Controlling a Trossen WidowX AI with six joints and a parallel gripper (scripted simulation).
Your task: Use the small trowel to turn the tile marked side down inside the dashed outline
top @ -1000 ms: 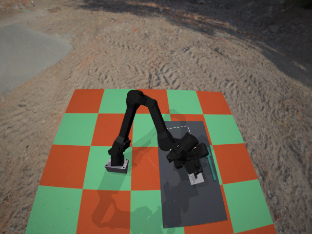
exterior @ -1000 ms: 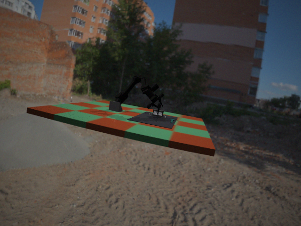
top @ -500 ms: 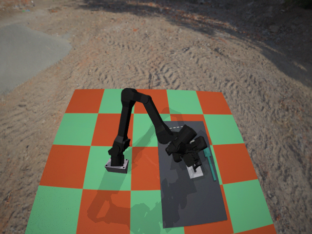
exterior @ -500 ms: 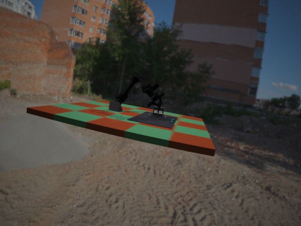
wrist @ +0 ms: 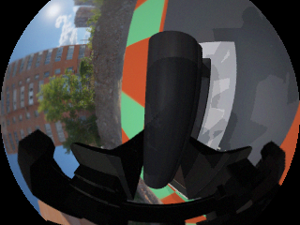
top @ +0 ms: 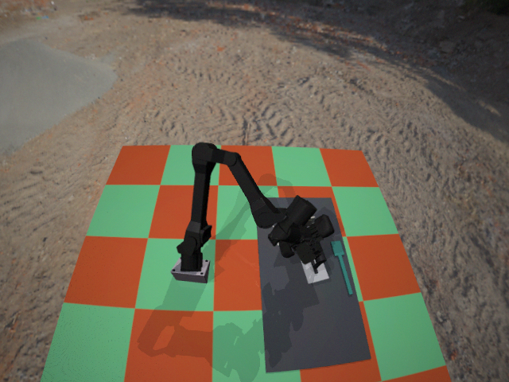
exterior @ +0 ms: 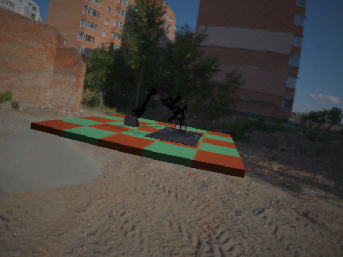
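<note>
The tile lies 30 mm behind my gripper tip, 90 mm to the left of it and 50 mm below it. The rest, counted from my gripper tip: dark mat (30 mm behind, 60 mm to the right, 120 mm below); teal trowel (110 mm ahead, 50 mm to the right, 100 mm below).
</note>
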